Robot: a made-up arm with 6 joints.
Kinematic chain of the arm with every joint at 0, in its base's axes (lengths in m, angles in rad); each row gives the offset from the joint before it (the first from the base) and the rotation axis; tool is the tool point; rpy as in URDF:
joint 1: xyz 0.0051 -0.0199 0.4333 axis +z
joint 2: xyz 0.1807 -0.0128 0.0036 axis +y
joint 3: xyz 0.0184 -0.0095 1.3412 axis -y
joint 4: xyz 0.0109 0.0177 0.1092 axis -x
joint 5: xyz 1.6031 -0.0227 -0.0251 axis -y
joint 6: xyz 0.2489 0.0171 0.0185 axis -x
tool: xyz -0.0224 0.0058 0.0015 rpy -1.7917 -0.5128 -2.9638
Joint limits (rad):
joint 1: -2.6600..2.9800
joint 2: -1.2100..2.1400
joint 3: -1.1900..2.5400
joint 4: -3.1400..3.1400
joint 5: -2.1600..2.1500
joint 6: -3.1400..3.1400
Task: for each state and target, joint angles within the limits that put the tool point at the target. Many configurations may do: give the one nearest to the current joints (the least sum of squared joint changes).
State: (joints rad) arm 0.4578 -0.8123 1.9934 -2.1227 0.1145 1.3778
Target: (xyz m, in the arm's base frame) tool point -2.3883 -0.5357 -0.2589
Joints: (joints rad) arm 0.2518 -1.2059 2.5400 -2.3013 -0.5558 1.3788
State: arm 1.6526 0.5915 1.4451 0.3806 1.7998 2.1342
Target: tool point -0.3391 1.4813 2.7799
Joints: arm 1.7636 0.8547 2.0264 0.3824 2.0899 2.1366
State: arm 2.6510 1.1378 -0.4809 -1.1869 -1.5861 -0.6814
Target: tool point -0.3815 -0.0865 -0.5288
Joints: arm 2.7149 1.4312 -0.9467 -1.1209 -1.5513 -0.6833
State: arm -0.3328 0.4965 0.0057 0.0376 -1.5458 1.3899
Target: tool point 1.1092 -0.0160 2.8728
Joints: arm 0.0013 -0.2255 0.6107 -0.0405 -1.5025 1.3877
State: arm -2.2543 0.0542 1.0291 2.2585 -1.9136 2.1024
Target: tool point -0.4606 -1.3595 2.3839
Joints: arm -1.7774 -0.1346 0.1229 2.1824 -2.1600 2.0983
